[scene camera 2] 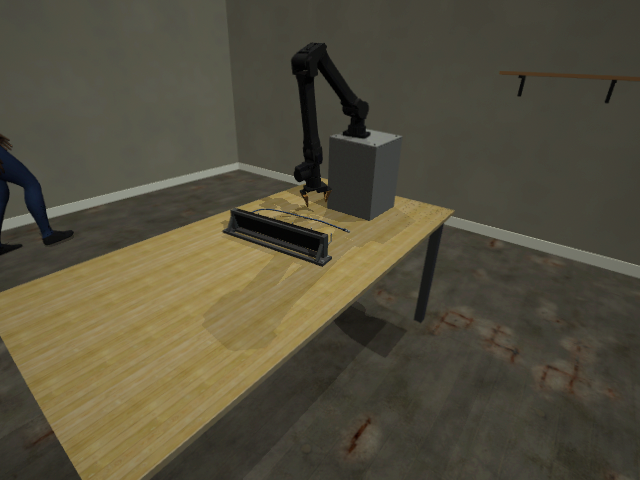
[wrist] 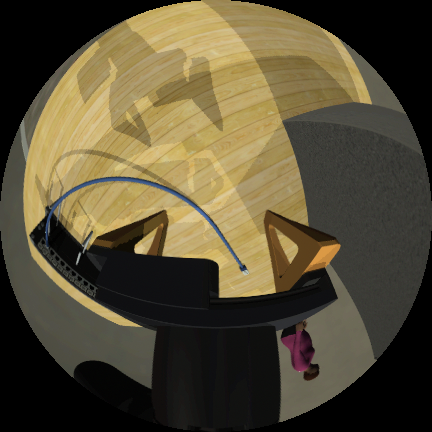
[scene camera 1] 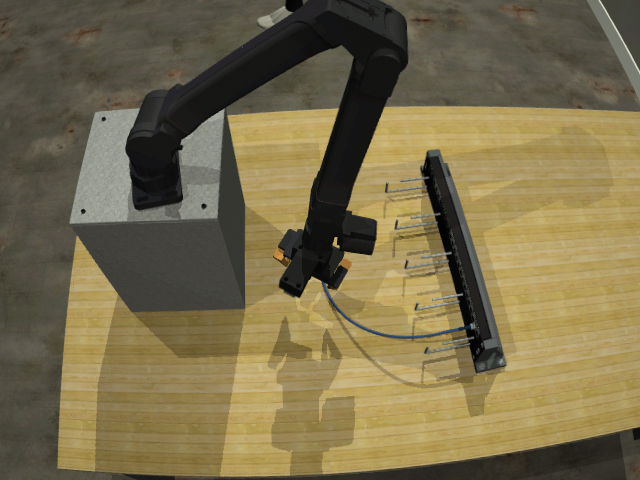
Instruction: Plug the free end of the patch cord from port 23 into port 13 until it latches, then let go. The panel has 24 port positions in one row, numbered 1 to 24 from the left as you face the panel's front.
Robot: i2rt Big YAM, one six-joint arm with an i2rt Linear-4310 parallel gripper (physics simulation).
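Frame: origin at the arm's base, x up, y right, z ahead, level; metres.
Where they show: gripper, fingertip midpoint: (scene camera 2: 316,204) (wrist: 215,215); arm's base at its link origin: (scene camera 2: 356,135) (scene camera 1: 156,178).
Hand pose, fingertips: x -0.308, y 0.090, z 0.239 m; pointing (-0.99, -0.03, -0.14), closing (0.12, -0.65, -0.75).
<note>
Each offset is from my fingertips to the centre of the thing. "*": to the spot under its first point.
The blue patch cord @(* dy +0.121, dx -0.039, dz +0.083 m) (scene camera 1: 361,326) (wrist: 120,178) arcs from its plugged end @(* dy +0.197, dx +0.013, dz +0.292 m) (scene camera 1: 471,326) near the right end of the panel @(dy +0.007, dx -0.020, dz +0.302 m) (scene camera 1: 461,248) (scene camera 2: 279,222) (wrist: 67,270). Its free plug @(* dy -0.197, dx -0.063, dz +0.071 m) (wrist: 244,271) (scene camera 2: 346,230), with a clear tip, shows in the wrist view between the lines of the fingers, toward the palm; in scene camera 1 it is hidden under the gripper. My gripper (scene camera 1: 312,264) (scene camera 2: 316,203) (wrist: 215,215) is open and empty, above the table on the box side of the panel. Neither finger touches the cord in the wrist view. Port numbers are too small to read.
Several pairs of thin metal rods stick out from the panel's front; one hooked rod @(* dy +0.008, dx -0.034, dz +0.212 m) (scene camera 1: 406,264) is near its middle. The grey box (scene camera 1: 188,263) (scene camera 2: 351,178) (wrist: 360,200) under the arm's base stands beside the gripper. A person (scene camera 2: 31,196) shows beyond the table.
</note>
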